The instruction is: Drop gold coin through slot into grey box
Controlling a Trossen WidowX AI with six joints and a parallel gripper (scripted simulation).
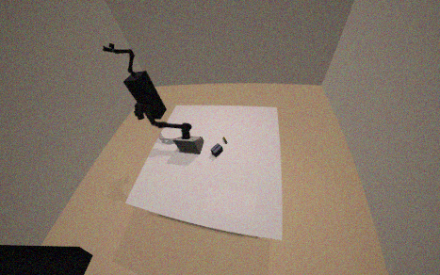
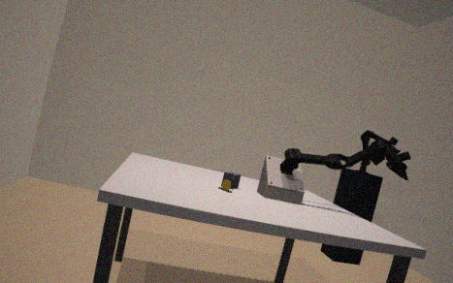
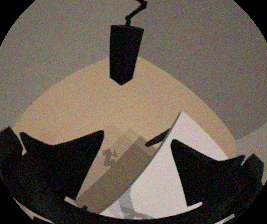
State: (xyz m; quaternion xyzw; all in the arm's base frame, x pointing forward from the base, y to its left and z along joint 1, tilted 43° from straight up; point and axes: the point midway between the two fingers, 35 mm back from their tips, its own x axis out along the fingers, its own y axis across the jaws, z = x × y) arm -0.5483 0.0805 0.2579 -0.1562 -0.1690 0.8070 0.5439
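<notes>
Right now the gold coin is 89 cm ahead of my gripper tip, 23 cm below it and 14 cm to the right of it.
</notes>
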